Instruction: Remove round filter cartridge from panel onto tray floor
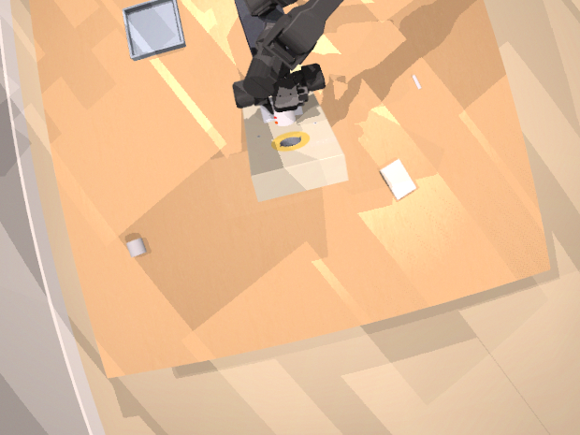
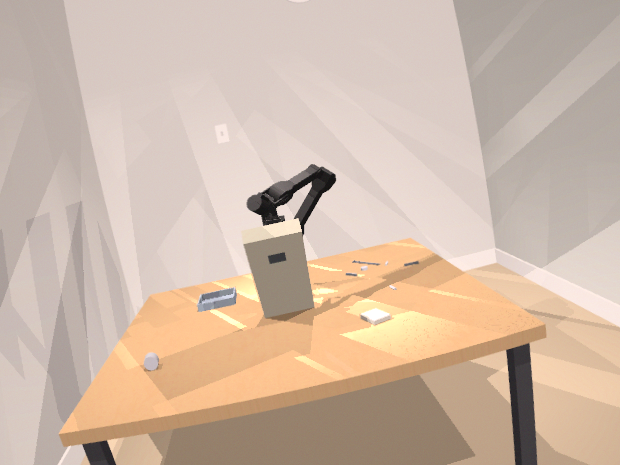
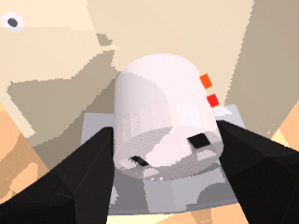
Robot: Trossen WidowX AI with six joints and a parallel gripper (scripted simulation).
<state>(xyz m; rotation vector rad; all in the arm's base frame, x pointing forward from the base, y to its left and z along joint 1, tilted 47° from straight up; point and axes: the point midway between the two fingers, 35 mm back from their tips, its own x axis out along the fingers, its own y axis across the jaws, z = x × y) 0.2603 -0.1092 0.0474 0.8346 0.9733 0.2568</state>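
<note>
Now: gripper tip 40 mm short of the service panel box, 20 mm above it and 10 mm to the left of it. From my gripper tip the other things lie so: flat beige block 240 mm ahead, 220 mm to the left, 200 mm below; blue-grey tray 400 mm behind, 220 mm to the right, 190 mm below; round filter cartridge right at my gripper tip.
</note>
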